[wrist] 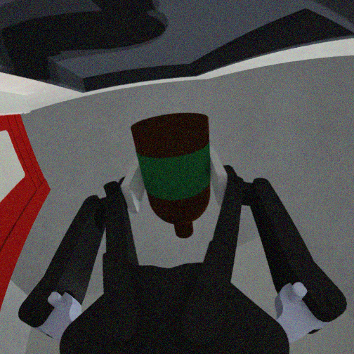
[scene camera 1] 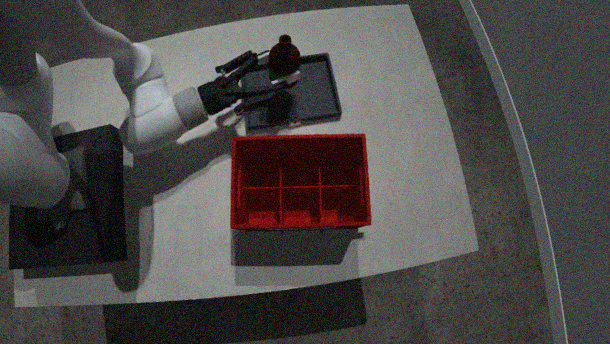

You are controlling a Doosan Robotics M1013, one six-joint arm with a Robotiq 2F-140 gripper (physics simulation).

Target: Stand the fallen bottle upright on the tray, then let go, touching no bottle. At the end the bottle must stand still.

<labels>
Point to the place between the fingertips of the gripper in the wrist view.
At 175, 162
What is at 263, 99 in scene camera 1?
The gripper.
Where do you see a brown bottle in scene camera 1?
At 284, 58
</labels>
